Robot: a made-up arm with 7 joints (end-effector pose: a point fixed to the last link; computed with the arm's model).
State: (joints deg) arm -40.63 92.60 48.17 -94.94 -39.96 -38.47 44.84
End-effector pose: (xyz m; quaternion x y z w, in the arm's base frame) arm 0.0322 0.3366 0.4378 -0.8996 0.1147 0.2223 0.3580
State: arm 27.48 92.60 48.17 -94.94 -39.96 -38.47 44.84
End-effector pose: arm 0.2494 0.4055 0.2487 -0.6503 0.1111 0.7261 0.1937
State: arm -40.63 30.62 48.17 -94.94 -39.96 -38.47 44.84
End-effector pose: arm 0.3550 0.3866 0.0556 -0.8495 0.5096 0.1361 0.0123
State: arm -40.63 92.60 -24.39 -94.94 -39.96 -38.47 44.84
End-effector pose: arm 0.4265 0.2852 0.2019 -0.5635 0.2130 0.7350 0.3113
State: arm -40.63 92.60 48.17 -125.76 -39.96 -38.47 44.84
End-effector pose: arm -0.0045 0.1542 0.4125 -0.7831 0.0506 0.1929 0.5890
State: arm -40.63 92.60 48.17 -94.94 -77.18 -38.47 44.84
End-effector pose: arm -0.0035 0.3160 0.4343 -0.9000 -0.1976 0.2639 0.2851
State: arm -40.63 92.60 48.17 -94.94 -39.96 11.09 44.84
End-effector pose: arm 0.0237 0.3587 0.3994 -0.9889 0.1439 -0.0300 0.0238
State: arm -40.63 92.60 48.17 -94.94 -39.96 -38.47 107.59
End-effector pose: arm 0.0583 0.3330 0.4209 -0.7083 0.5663 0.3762 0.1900
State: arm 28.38 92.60 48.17 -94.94 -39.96 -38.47 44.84
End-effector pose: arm 0.2503 0.4068 0.2449 -0.6452 0.1108 0.7314 0.1910
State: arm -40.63 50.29 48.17 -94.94 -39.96 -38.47 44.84
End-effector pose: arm 0.2617 0.4296 0.1870 -0.8938 0.3953 0.1691 0.1274
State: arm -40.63 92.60 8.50 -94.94 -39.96 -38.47 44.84
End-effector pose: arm 0.2854 0.2937 0.3720 -0.7535 0.1770 0.5278 0.3498
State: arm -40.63 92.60 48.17 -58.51 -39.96 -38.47 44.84
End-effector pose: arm 0.0635 0.5330 0.3416 -0.9535 0.1795 0.2363 0.0532
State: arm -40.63 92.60 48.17 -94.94 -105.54 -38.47 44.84
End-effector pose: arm -0.0179 0.2883 0.4288 -0.8368 -0.4234 0.2772 0.2089
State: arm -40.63 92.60 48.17 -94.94 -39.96 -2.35 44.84
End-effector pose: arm 0.0243 0.3557 0.4116 -0.9826 0.1384 0.0399 0.1176
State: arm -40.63 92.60 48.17 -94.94 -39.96 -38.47 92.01
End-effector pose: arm 0.0536 0.3362 0.4267 -0.7786 0.4650 0.3469 0.2392
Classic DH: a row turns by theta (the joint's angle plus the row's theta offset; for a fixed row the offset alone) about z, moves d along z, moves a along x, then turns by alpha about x. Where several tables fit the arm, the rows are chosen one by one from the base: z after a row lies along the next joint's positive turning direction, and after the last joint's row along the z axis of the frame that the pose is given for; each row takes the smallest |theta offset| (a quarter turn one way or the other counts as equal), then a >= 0, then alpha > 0; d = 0 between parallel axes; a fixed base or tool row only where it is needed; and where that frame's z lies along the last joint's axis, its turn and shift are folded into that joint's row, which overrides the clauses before.
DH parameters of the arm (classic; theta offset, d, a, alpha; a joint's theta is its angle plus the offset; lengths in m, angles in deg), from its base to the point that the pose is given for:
base (fixed): 0 0.0372 -0.008 -70
joint 1: 90 -0.0012 0.0061 90
joint 2: 70 -0.01 -0.023 -90
joint 3: -90 -0.294 0.043 -90
joint 4: 0 0.037 -0.056 90
joint 5: 0 -0.296 -0.024 -90
joint 6: 0 -0.009 -0.025 90
joint 7: -25.71 0 -0.03 0
tool (fixed): -64.29 -0.006 0 0

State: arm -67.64 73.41 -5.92 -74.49 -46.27 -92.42 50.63
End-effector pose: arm 0.4068 0.2659 0.3525 -0.4652 0.3358 0.6082 0.5486
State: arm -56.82 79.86 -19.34 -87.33 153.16 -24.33 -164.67
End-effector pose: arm 0.3885 0.1870 0.2431 0.9090 0.0047 -0.4150 0.0393
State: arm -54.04 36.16 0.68 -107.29 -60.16 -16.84 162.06
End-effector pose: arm 0.4251 0.0586 0.1837 0.0224 -0.9304 -0.3456 0.1203
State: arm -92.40 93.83 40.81 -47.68 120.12 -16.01 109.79
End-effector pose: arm -0.0299 0.4302 0.3930 0.6170 0.6399 -0.1522 0.4320
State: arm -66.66 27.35 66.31 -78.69 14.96 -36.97 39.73
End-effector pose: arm 0.4407 0.3521 0.1045 0.5247 -0.7464 0.4087 0.0237
